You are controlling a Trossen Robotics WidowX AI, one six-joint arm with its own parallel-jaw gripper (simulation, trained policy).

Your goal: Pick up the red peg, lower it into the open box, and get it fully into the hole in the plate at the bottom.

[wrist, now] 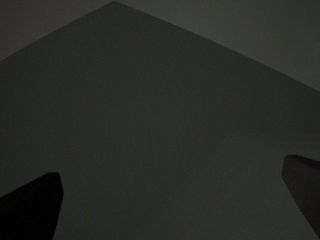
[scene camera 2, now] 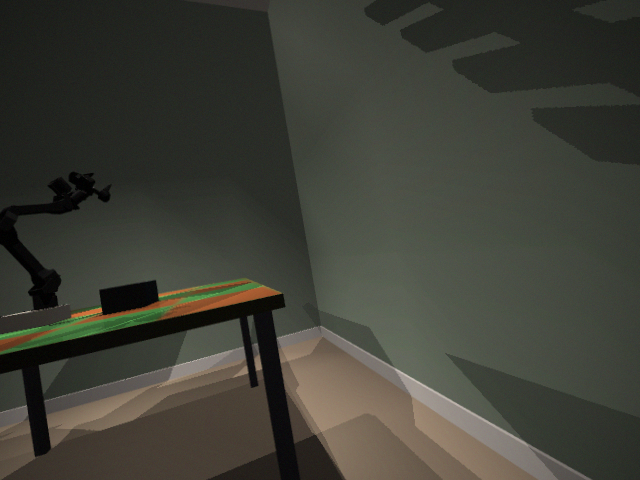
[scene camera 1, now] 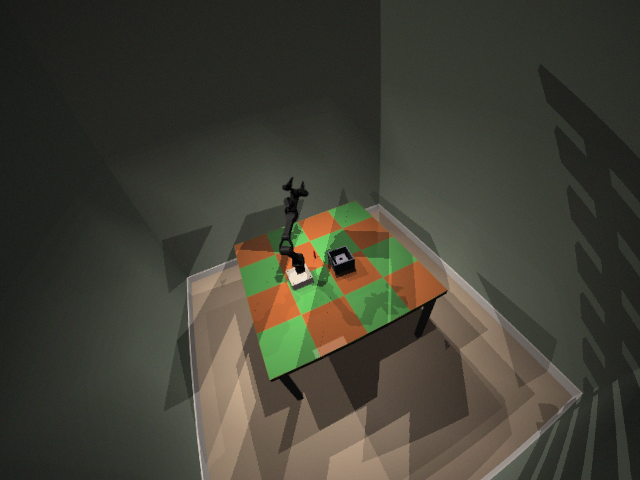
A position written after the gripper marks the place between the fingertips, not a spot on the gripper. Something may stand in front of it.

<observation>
In view: the gripper (wrist: pixel 176 175) and a dark box (scene camera 2: pixel 118 298).
The wrist view misses the dark box: it is out of frame.
</observation>
